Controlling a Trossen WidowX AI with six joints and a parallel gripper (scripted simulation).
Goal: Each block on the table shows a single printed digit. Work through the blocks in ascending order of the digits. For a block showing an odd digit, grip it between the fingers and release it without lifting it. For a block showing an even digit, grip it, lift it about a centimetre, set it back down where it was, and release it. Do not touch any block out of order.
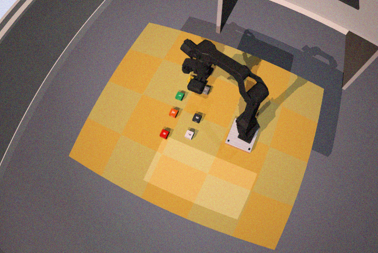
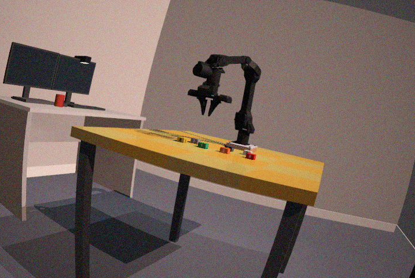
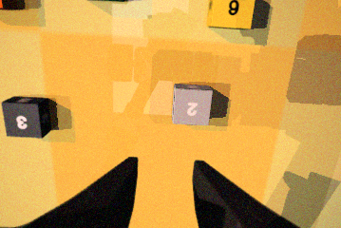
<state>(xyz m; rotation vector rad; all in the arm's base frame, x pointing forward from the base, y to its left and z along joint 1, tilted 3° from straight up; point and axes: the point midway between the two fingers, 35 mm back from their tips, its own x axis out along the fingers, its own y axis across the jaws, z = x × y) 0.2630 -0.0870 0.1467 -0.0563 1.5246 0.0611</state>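
Right now the dark block is 3 cm behind my gripper tip, 12 cm to the left of it and 11 cm below it. From my gripper tip the other things lie so: green block (9 cm ahead, 6 cm to the left, 11 cm below); yellow block (8 cm ahead, 4 cm to the right, 11 cm below); grey block (2 cm to the right, 11 cm below).
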